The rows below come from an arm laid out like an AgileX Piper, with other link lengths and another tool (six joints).
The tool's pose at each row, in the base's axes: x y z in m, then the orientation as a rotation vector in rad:
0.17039 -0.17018 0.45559 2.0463 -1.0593 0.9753
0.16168 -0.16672 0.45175 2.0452 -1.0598 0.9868
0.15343 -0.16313 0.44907 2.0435 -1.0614 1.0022
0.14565 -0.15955 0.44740 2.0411 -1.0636 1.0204
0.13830 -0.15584 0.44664 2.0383 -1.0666 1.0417
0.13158 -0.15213 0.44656 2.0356 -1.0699 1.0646
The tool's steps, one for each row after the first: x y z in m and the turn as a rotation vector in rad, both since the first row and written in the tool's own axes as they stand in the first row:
-0.00804 0.00507 -0.00349 0.0055 0.0057 0.0045
-0.01499 0.00991 -0.00755 0.0127 0.0131 0.0112
-0.02091 0.01454 -0.01199 0.0209 0.0219 0.0194
-0.02595 0.01891 -0.01686 0.0307 0.0319 0.0294
-0.03018 0.02287 -0.02190 0.0415 0.0424 0.0401

